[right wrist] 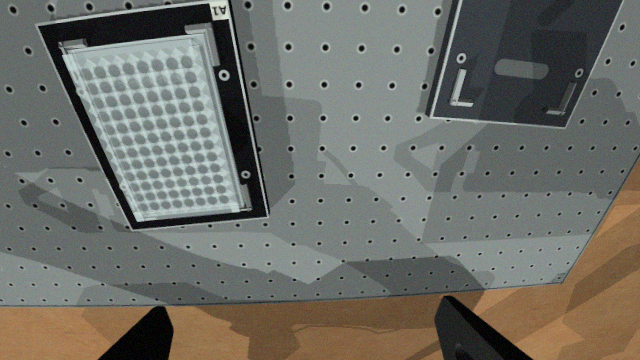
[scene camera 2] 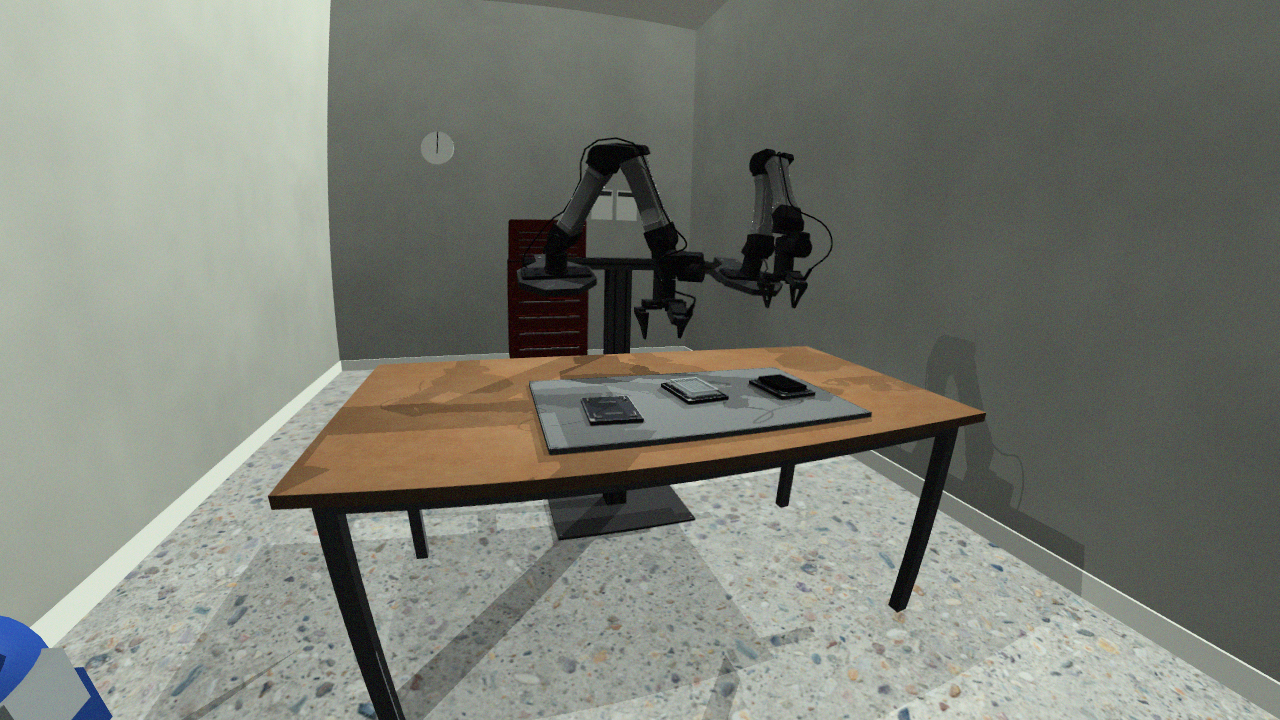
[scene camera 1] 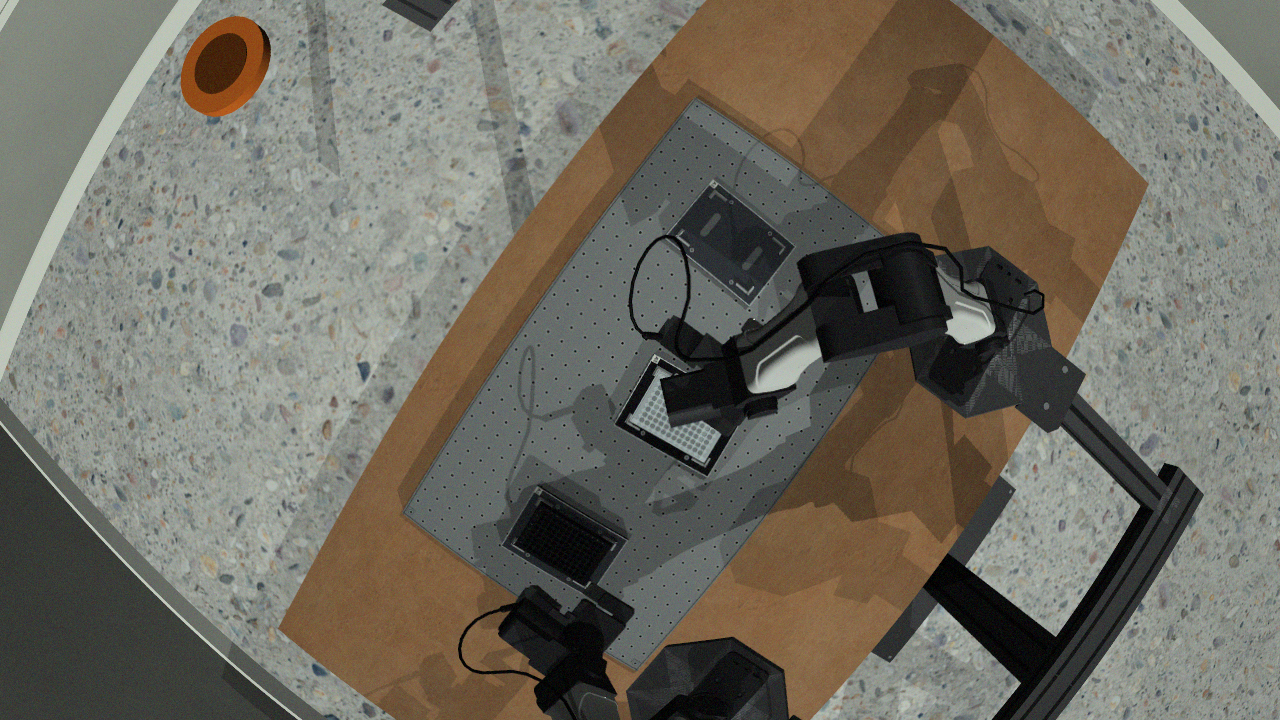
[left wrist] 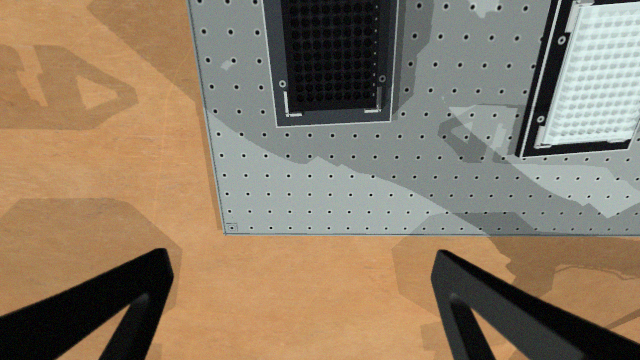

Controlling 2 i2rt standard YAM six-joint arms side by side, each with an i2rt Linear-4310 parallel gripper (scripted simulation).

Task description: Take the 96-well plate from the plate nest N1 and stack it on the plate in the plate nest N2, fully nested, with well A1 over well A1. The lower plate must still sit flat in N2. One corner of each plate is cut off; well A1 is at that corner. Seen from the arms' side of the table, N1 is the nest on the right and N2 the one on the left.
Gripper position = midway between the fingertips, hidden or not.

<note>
In view: my left gripper (scene camera 1: 586, 617), my right gripper (right wrist: 308, 313), a clear 96-well plate (scene camera 1: 710, 436) and a black 96-well plate (scene camera 1: 539, 548).
The clear 96-well plate is seen too in the right wrist view (right wrist: 123, 86) and in the left wrist view (left wrist: 588, 105). The black 96-well plate shows as well in the left wrist view (left wrist: 332, 60). My left gripper also shows in scene camera 2 (scene camera 2: 780, 308) and in the left wrist view (left wrist: 303, 262). The right wrist view does not show the black 96-well plate: it is out of frame.
</note>
